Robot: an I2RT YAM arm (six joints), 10 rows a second.
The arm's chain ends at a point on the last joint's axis. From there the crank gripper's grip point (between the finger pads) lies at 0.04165 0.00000 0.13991 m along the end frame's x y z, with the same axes.
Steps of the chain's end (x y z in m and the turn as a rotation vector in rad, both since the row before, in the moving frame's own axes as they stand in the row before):
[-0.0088, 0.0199, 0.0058, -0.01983, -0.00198, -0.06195]
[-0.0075, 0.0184, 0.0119, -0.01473, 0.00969, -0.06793]
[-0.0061, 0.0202, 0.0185, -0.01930, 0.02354, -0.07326]
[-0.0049, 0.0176, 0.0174, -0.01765, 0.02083, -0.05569]
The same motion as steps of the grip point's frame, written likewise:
[-0.0091, 0.0201, 0.0059, -0.01983, -0.00198, -0.06195]
[-0.0062, 0.0176, 0.0115, -0.01473, 0.00969, -0.06793]
[-0.0028, 0.0197, 0.0175, -0.01930, 0.02354, -0.07326]
[-0.0020, 0.0177, 0.0165, -0.01765, 0.02083, -0.05569]

